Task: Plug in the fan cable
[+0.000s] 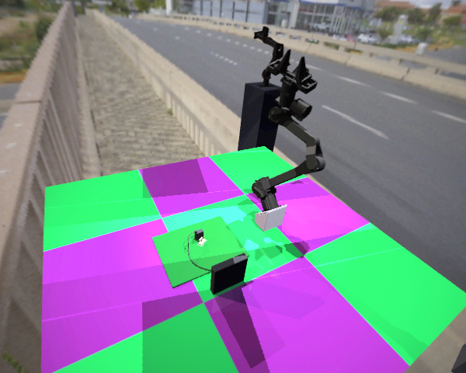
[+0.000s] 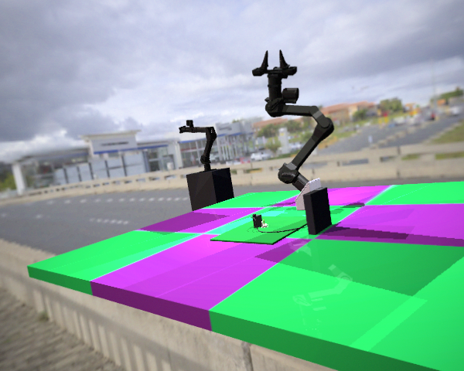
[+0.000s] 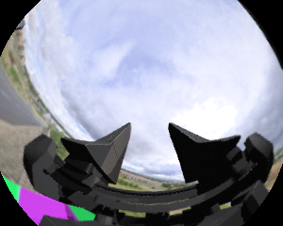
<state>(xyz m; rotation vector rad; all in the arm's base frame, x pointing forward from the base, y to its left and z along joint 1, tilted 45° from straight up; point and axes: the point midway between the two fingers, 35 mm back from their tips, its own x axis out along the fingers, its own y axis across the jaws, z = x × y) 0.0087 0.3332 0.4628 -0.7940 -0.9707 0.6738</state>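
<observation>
Right now my gripper tip is 360 mm short of the dark plug and 650 mm above it. Also, from my gripper tip: dark green board 380 mm ahead, 40 mm to the left, 680 mm below; then dark fan 390 mm ahead, 230 mm to the left, 610 mm below.
</observation>
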